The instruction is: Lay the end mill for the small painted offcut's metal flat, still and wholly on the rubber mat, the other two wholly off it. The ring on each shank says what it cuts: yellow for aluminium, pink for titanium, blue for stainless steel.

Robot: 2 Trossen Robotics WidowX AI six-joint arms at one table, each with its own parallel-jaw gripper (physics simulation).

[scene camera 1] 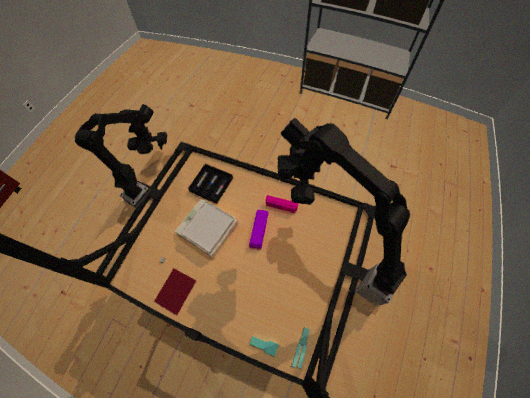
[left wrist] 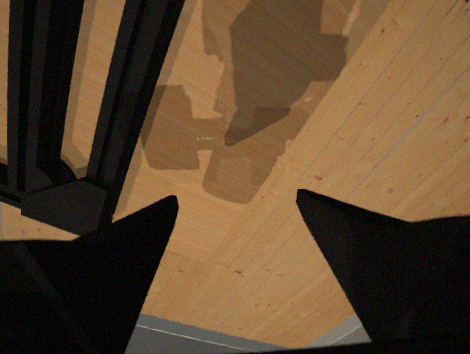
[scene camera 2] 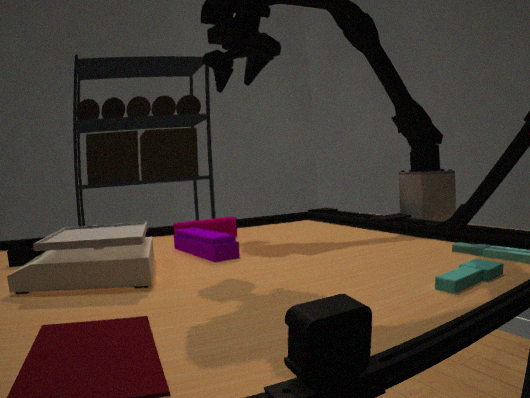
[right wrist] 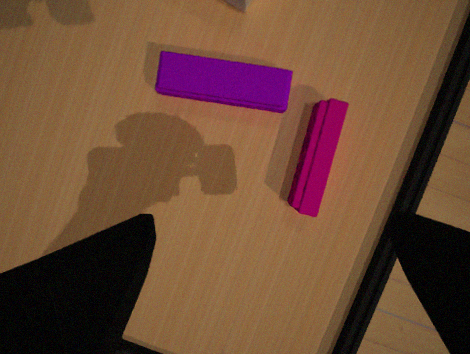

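Seen in the pictures: left gripper, fingertip midpoint: point(scene camera 1: 154, 151) point(left wrist: 237, 198); right gripper, fingertip midpoint: point(scene camera 1: 292, 186) point(scene camera 2: 232, 88) point(right wrist: 271, 225); left arm's base, origin of the base link: point(scene camera 1: 133, 191); right arm's base, origin of the base link: point(scene camera 1: 383, 282) point(scene camera 2: 426, 171).
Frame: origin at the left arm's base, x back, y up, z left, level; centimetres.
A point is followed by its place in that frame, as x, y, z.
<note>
Three end mills lie in a black tray point(scene camera 1: 205, 196) {-29.4, -3.0, 15.8} at the table's far left in scene camera 1. The middle end mill point(scene camera 1: 212, 181) {-27.2, -3.8, 24.0} shows a blue trace, the right end mill point(scene camera 1: 220, 189) {-32.8, -3.9, 22.4} a pinkish one; the left end mill point(scene camera 1: 202, 179) {-22.4, -3.7, 22.5} has no ring colour I can make out. A small grey-green offcut point(scene camera 1: 162, 260) {-30.8, -3.9, -16.9} lies near the dark red rubber mat point(scene camera 1: 175, 291) {-42.8, -4.8, -23.8} point(scene camera 2: 92, 357) {-42.8, -4.8, -24.7}, which bears no end mill. My left gripper point(left wrist: 237, 198) {7.8, -0.7, 22.5} is open and empty, above the floor outside the table's left edge. My right gripper point(scene camera 2: 233, 86) {-66.1, 25.8, 23.2} point(right wrist: 271, 225) {-66.1, 25.8, 23.2} is open and empty, high above the far side.
A pale scale point(scene camera 1: 207, 227) {-40.6, 1.1, 3.5} point(scene camera 2: 90, 270) {-40.1, -2.3, -4.8} stands between tray and mat. A purple block point(scene camera 1: 258, 229) {-58.0, -1.4, 13.9} point(scene camera 2: 206, 244) {-57.3, -2.6, 9.2} point(right wrist: 224, 81) {-57.8, -1.4, 15.4} and a magenta block point(scene camera 1: 281, 204) {-60.7, -1.1, 28.2} point(right wrist: 320, 157) {-60.2, -1.0, 29.3} lie mid-table. Teal pieces point(scene camera 1: 264, 345) {-82.2, -3.7, -22.3} point(scene camera 2: 469, 276) {-80.2, -3.8, -24.1} lie near right. A black frame point(scene camera 1: 240, 163) {-33.2, -3.2, 38.4} borders the table.
</note>
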